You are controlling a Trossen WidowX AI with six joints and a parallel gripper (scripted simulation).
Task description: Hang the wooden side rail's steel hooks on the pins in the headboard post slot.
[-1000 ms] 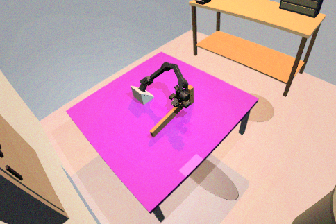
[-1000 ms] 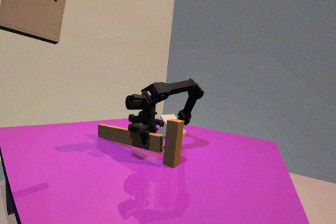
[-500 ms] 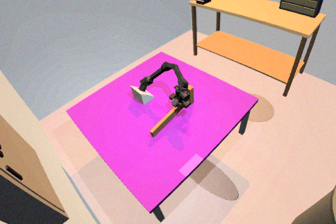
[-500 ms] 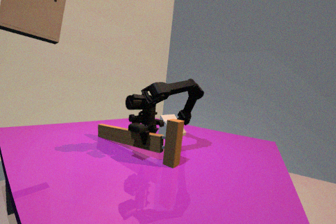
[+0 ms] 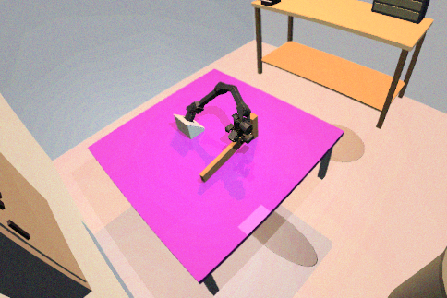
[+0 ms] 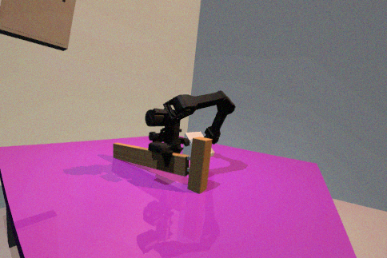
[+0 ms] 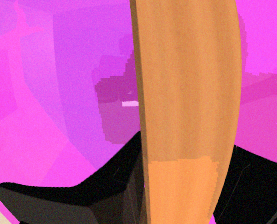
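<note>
My gripper tip is 13 cm to the right of the headboard post, 4 cm below it and 2 cm past it.
</note>
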